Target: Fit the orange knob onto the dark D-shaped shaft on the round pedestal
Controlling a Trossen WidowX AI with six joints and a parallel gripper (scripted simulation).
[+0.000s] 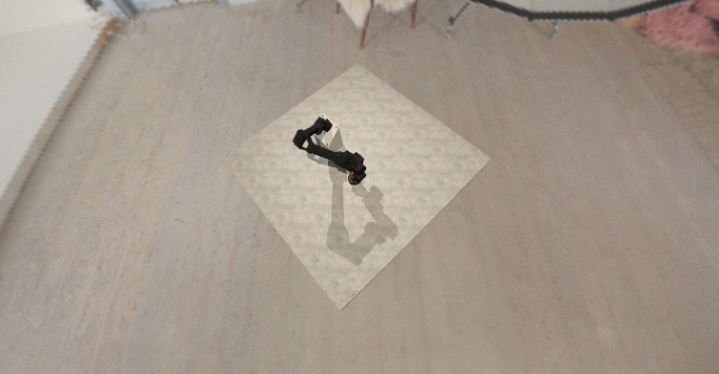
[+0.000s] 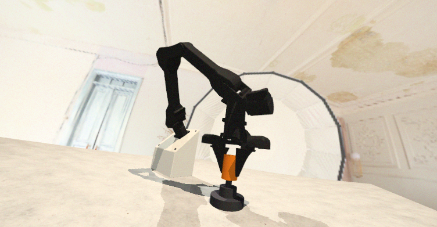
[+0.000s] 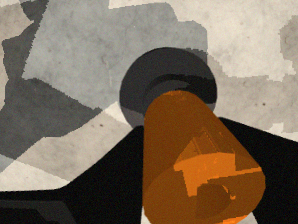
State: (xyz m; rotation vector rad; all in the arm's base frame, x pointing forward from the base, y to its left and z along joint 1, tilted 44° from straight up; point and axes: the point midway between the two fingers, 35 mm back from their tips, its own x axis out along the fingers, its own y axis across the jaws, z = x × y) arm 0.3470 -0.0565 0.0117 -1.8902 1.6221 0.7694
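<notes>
My gripper tip is 2 cm below the orange knob. Round my gripper tip: dark round pedestal (4 cm below).
</notes>
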